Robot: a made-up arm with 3 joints. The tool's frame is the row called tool.
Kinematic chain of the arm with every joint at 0, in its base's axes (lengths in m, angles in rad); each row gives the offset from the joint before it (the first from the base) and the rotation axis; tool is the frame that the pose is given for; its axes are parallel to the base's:
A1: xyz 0 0 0.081 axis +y
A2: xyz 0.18 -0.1 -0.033 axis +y
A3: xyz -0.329 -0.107 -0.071 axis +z
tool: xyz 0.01 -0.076 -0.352
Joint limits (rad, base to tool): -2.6..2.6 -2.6..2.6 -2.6..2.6
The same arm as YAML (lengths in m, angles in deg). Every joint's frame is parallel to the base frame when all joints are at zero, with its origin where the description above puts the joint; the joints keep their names.
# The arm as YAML. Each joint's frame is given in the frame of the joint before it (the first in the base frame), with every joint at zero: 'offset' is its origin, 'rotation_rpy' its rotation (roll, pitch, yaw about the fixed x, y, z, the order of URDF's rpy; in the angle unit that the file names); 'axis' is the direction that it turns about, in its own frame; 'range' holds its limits. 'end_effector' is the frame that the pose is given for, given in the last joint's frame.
length_unit: m
angle_unit: deg
chain:
  - id: A1
    offset: [0.0, 0.0, 0.081]
    rotation_rpy: [0.0, 0.0, 0.0]
    axis: "+y"
    range: [-148.97, 148.97]
  - id: A2
    offset: [0.18, -0.1, -0.033]
    rotation_rpy: [0.0, 0.0, 0.0]
    axis: "+y"
    range: [-148.97, 148.97]
  - id: A3
    offset: [-0.329, -0.107, -0.071]
    rotation_rpy: [0.0, 0.0, 0.0]
    axis: "+z"
    range: [-148.97, 148.97]
end_effector:
  offset: [0.01, -0.076, -0.352]
  rotation_rpy: [0.0, 0.0, 0.0]

